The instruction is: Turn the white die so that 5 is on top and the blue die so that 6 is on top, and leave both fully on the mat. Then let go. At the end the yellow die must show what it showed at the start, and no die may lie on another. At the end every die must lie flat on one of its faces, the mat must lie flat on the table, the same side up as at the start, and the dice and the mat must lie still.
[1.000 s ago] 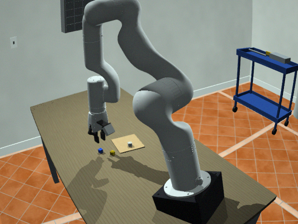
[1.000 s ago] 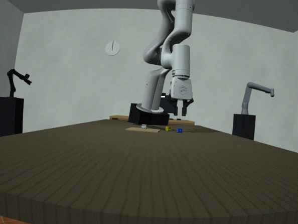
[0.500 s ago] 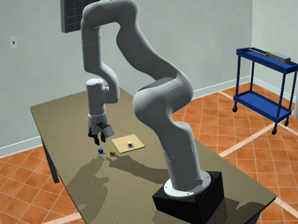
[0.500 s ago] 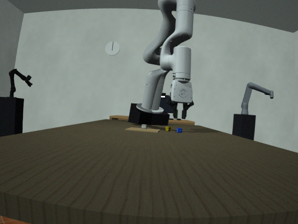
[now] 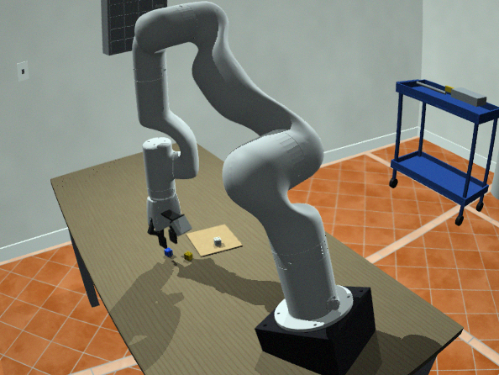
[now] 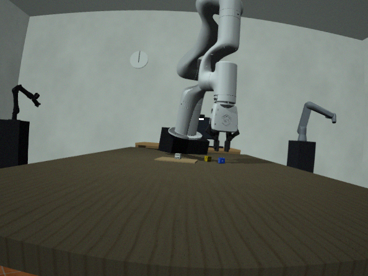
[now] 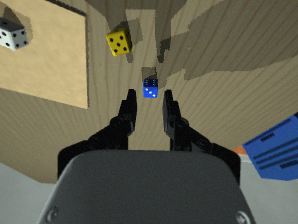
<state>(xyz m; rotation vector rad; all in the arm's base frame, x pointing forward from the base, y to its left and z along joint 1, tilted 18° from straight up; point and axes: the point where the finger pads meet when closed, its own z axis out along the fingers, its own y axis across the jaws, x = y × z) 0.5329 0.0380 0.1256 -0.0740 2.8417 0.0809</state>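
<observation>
The blue die lies 1 cm ahead of my hand and 5 cm below it. From my hand the other things lie so: white die (5 cm behind, 15 cm to the right, 5 cm below); tan mat (2 cm behind, 16 cm to the right, 6 cm below); yellow die (5 cm behind, 4 cm to the right, 5 cm below).
</observation>
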